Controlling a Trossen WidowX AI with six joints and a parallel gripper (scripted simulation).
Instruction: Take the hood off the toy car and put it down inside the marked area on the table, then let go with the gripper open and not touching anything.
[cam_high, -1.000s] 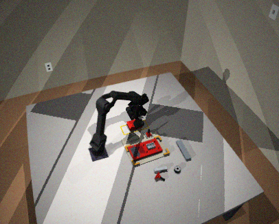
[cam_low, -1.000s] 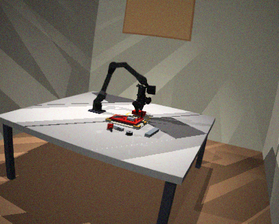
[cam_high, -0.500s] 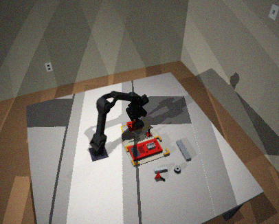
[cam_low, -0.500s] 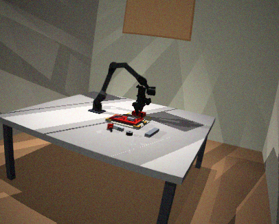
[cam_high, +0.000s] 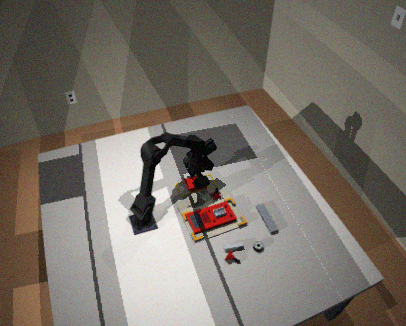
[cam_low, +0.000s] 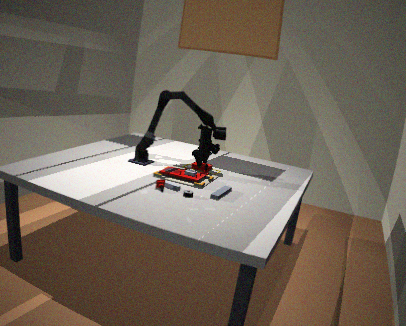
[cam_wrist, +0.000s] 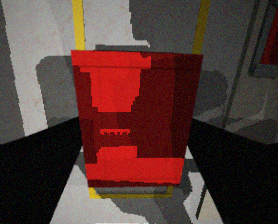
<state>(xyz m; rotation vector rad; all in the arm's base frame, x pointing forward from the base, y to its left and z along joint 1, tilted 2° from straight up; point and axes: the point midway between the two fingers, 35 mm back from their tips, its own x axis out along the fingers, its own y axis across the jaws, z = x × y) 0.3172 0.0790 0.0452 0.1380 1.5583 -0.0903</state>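
Now: the hood 10 mm above my gripper tip. Round my gripper tip: grey bar (340 mm to the right, 170 mm ahead); then black wheel (440 mm to the right, 40 mm ahead).
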